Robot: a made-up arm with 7 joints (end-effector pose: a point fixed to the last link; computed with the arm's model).
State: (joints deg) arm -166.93 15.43 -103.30 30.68 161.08 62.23 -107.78
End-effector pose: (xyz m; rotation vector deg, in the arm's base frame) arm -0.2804 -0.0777 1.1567 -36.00 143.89 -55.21
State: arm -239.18 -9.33 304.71 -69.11 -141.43 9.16 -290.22
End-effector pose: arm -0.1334 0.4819 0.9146 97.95 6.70 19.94
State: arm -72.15 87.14 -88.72 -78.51 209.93 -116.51 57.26
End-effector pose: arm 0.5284 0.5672 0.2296 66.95 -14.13 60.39
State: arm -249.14 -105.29 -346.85 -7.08 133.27 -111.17 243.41
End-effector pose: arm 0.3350 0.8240 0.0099 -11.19 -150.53 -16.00
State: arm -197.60 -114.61 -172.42 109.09 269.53 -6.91 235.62
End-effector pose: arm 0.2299 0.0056 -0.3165 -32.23 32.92 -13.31
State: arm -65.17 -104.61 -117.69 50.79 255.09 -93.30 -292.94
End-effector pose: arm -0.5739 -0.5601 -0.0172 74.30 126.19 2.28
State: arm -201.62 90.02 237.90 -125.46 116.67 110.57 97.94
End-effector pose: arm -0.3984 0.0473 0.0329 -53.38 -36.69 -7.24
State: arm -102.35 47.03 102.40 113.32 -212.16 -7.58 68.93
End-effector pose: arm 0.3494 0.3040 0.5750 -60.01 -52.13 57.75
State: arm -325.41 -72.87 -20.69 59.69 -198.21 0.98 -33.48
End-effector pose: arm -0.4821 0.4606 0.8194 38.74 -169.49 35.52
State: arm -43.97 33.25 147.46 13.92 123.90 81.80 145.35
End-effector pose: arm 0.3084 0.3314 1.0792 108.54 2.98 48.34
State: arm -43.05 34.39 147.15 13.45 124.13 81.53 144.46
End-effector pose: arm 0.3270 0.3403 1.0692 107.88 4.17 45.86
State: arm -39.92 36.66 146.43 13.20 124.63 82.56 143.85
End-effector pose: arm 0.3706 0.3436 1.0480 105.89 4.14 42.06
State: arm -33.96 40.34 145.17 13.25 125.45 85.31 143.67
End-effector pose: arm 0.4458 0.3299 1.0110 102.43 2.78 36.59
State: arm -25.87 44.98 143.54 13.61 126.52 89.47 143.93
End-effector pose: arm 0.5398 0.2862 0.9602 98.18 0.66 29.88
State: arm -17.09 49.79 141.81 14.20 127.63 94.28 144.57
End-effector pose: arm 0.6287 0.2122 0.9033 94.14 -1.50 23.00
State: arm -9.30 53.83 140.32 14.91 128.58 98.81 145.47
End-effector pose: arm 0.6911 0.1268 0.8527 90.97 -3.39 17.36
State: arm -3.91 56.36 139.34 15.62 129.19 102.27 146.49
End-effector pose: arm 0.7214 0.0584 0.8200 88.89 -5.01 14.14
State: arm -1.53 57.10 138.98 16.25 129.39 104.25 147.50
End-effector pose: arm 0.7270 0.0254 0.8108 87.76 -6.45 13.76
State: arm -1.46 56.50 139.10 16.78 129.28 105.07 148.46
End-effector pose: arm 0.7185 0.0223 0.8194 87.24 -7.78 15.51
